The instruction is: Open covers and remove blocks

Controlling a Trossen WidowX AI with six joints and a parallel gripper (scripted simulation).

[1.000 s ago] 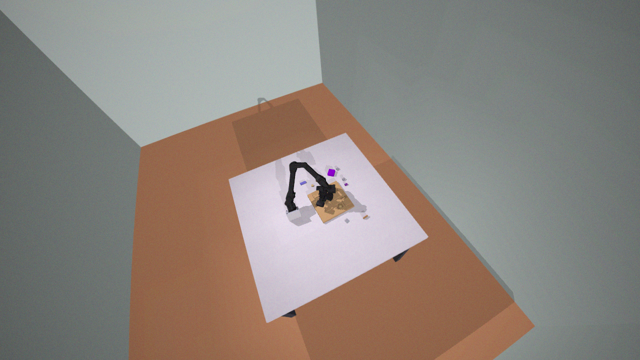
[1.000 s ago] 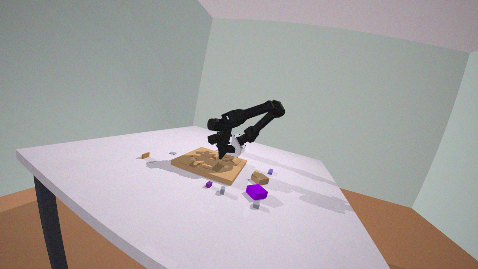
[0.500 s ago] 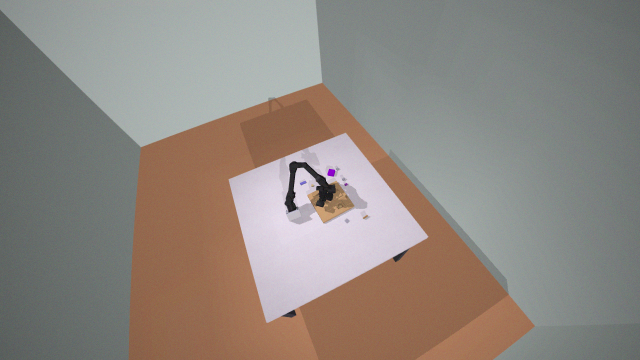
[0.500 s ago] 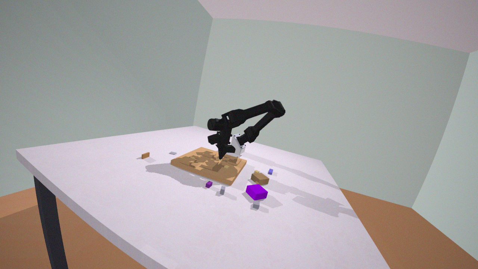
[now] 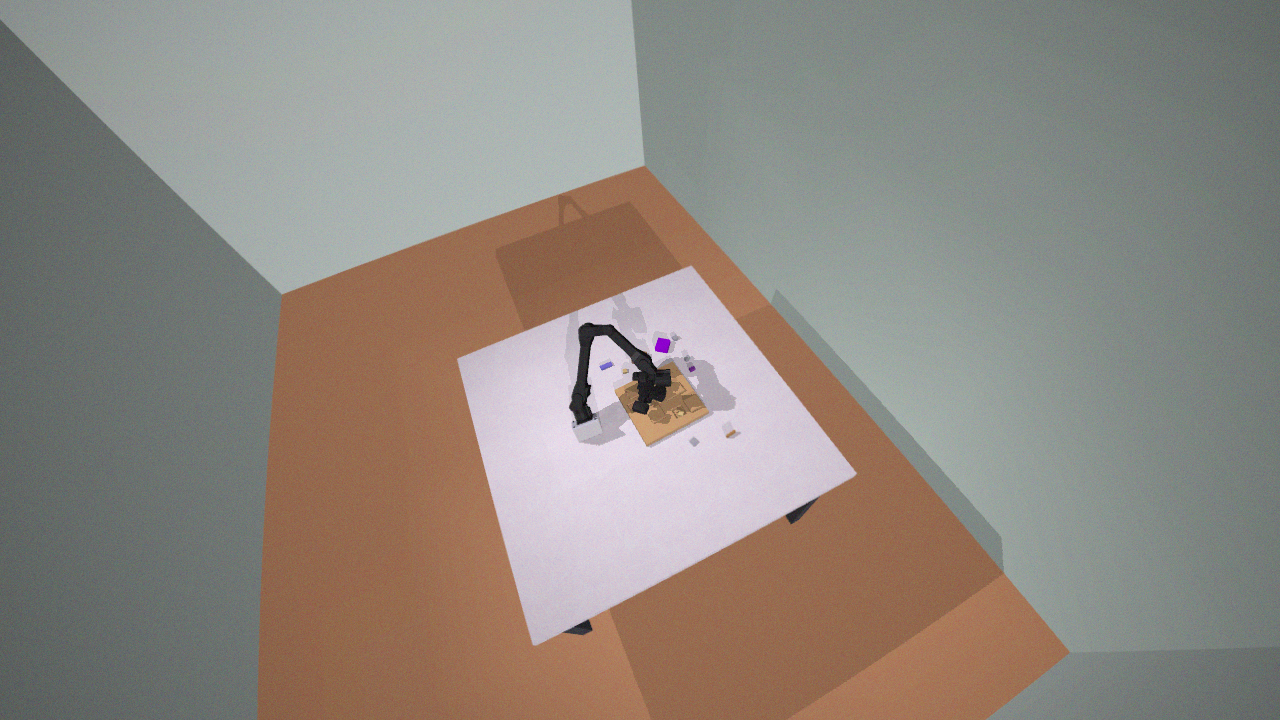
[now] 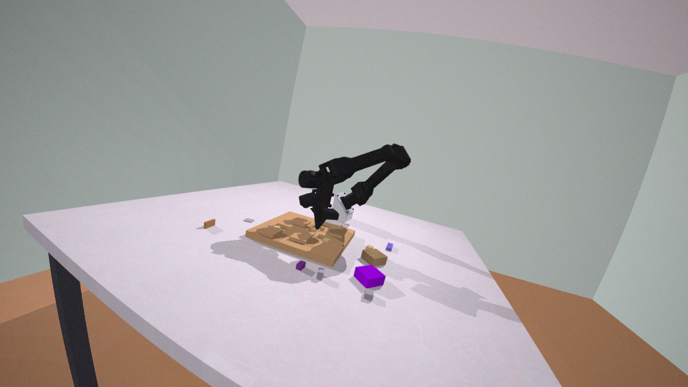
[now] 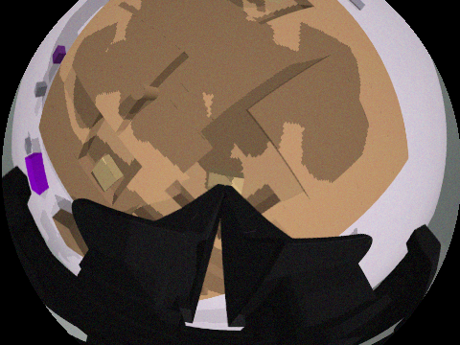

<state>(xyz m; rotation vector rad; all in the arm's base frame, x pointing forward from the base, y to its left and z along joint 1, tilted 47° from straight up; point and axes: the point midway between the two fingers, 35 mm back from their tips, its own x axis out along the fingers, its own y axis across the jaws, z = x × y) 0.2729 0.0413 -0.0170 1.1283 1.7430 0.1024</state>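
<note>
Right now my gripper tip is 120 mm past the blue piece, 260 mm to the right of it and 10 mm above it. From my gripper tip the other things lie so: grey tile (110 mm ahead, 230 mm to the right, 20 mm below); then small purple cube (240 mm ahead, 100 mm to the left, 10 mm below); then brown box (40 mm ahead, 240 mm to the left, 10 mm below).
</note>
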